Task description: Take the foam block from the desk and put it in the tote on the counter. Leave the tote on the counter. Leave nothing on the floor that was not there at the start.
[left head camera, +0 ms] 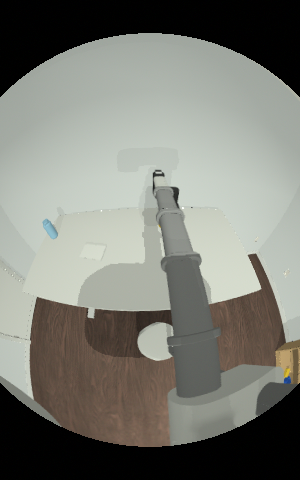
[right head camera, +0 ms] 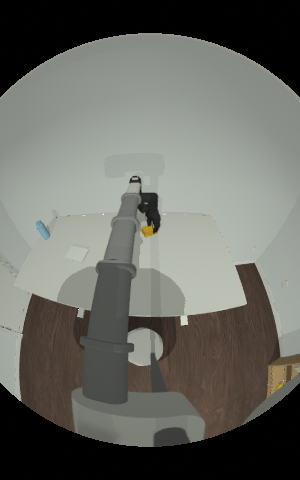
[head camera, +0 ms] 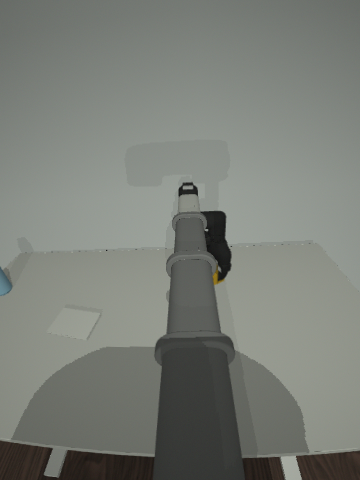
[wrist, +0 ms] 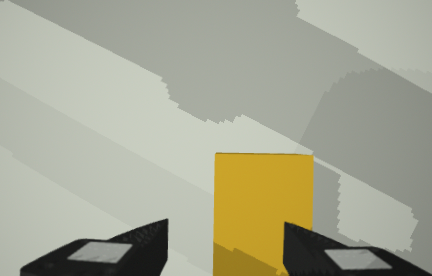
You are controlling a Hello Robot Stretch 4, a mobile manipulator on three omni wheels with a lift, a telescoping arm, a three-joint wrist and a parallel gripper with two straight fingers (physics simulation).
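Places are measured from the robot's base along level axes (x ahead, y left, z up), in centimetres.
Pixels of known places: gripper, fingertip midpoint: [right head camera: 151, 228] [head camera: 215, 274] [wrist: 225, 241]; robot's base, link origin: [left head camera: 157, 340] [right head camera: 142, 345].
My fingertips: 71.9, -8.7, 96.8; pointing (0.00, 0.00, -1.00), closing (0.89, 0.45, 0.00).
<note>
For each thing: its top centre in the pictures, then the offset to it from my fingertips, as dx, dy, dz. "*": a spot on its surface instead. Level surfaces: height alone.
- yellow foam block, top centre: [wrist: 263, 228] [head camera: 210, 271] [right head camera: 149, 227] +1.6, +1.7, +0.0
- white desk, surface height: dz -4.5
- blue bottle, top centre: [left head camera: 44, 220] [right head camera: 37, 221] -2.1, +88.0, +12.0
- flat white square, surface spot: [head camera: 75, 322] [left head camera: 92, 250] [right head camera: 76, 252] * -17.9, +48.2, -3.6
The yellow foam block [head camera: 216, 277] [right head camera: 147, 231] [wrist: 260, 200] is on the white desk [head camera: 280, 320] [right head camera: 205, 270], near its back edge, partly hidden by the arm in the head view. My gripper [right head camera: 154, 230] [wrist: 225, 241] is open over the desk, close to the block. In the wrist view the block lines up with the finger directions but sits right of the middle of the gap. The right fingertip overlaps the block's right part in that view, and the left fingertip is well clear of it. The height between fingers and block is hard to tell. No tote on a counter can be made out.
A blue bottle [head camera: 4, 282] [left head camera: 50, 229] [right head camera: 43, 230] and a flat white square [head camera: 75, 322] [left head camera: 93, 251] [right head camera: 77, 253] are at the desk's left. A round white seat [left head camera: 156, 341] [right head camera: 145, 346] stands before it. A tan box [left head camera: 287, 357] shows at lower right.
</note>
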